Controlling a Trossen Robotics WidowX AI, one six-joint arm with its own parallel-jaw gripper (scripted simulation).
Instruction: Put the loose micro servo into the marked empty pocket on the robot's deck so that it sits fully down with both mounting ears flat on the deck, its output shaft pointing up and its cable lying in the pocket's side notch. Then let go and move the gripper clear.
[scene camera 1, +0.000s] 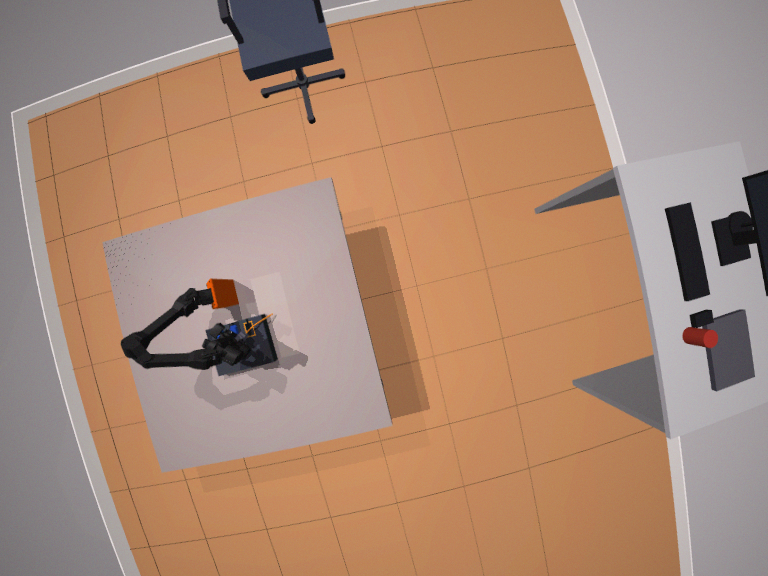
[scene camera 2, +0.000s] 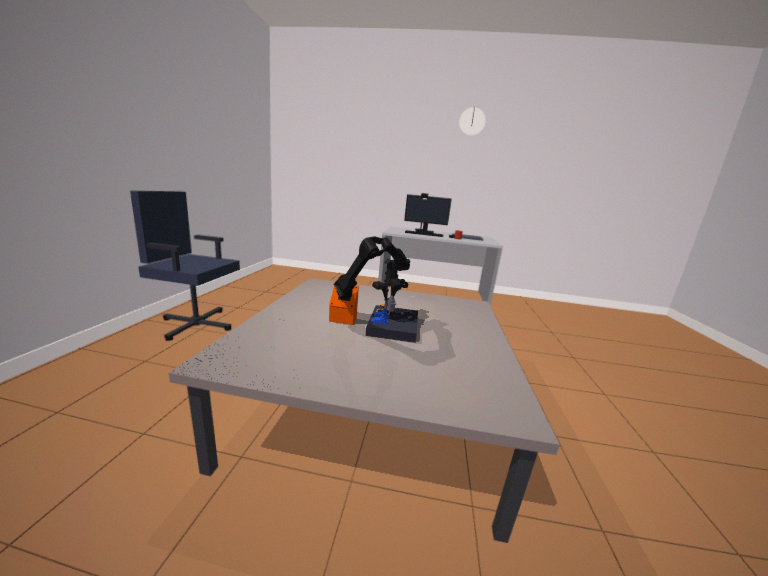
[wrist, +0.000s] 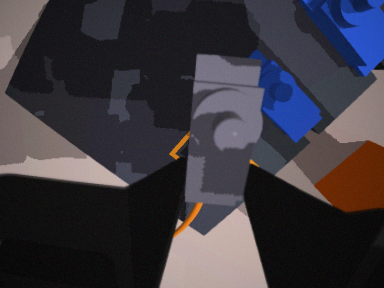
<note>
In view: my gripper (wrist: 215, 168), a grey micro servo (wrist: 226, 121) and a dark robot deck (scene camera 1: 263, 352).
The dark robot deck is seen too in scene camera 2 (scene camera 2: 402, 323) and in the wrist view (wrist: 118, 87).
</note>
